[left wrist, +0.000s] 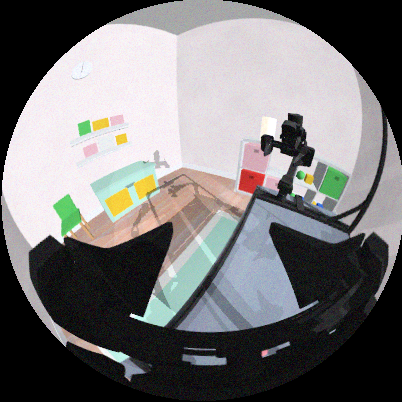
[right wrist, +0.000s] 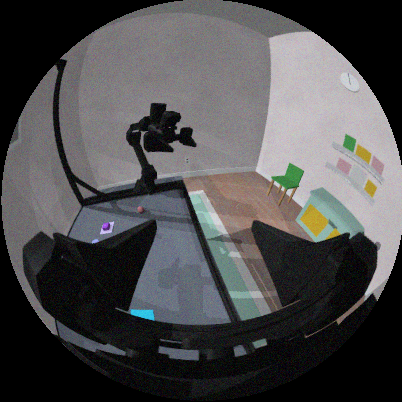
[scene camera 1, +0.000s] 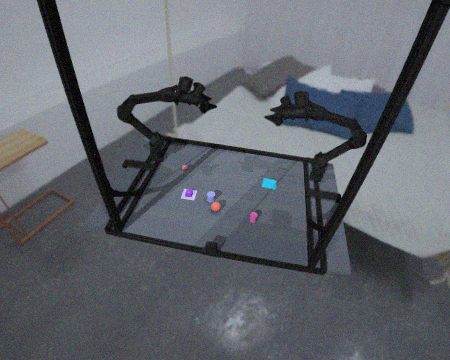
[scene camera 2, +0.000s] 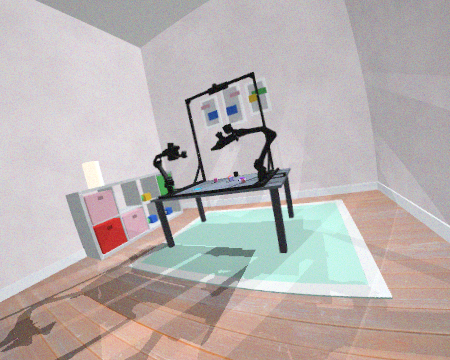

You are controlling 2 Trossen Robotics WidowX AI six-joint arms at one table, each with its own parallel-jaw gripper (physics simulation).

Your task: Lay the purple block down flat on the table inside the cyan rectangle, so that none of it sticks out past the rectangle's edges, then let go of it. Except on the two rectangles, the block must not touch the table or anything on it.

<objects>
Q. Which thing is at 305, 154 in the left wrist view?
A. My right gripper.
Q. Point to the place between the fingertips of my left gripper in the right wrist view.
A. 184, 147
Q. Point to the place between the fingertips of my right gripper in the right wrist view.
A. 204, 225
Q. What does my left gripper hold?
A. Nothing.
</objects>
